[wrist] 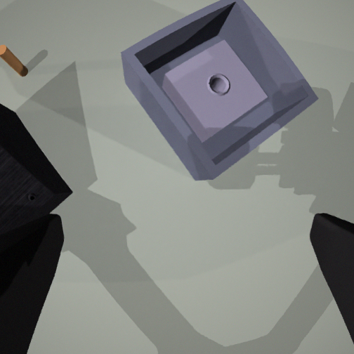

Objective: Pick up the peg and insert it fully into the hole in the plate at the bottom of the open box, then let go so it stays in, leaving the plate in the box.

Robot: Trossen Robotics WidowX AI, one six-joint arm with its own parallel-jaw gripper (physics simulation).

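Observation:
An orange-brown peg (14, 61) is at the upper left edge of the wrist view, partly cut off by the frame; its shadow falls to its right. The open grey-purple box (162, 119) is at the upper middle, turned at an angle. The paler plate (197, 102) lies at the bottom inside the box, and its round hole (219, 84) faces up, with no peg in it. My gripper (190, 229) is wide open with nothing between its fingers. The fingers show at the lower left and lower right, in front of the box in the view and well to the right of the peg.
A black block-like part (27, 185) with a small round hole shows at the left edge, above the left finger. Shadows of the arm and gripper fall across the pale green-grey surface (210, 265) and beside the box. The box walls rise around the plate.

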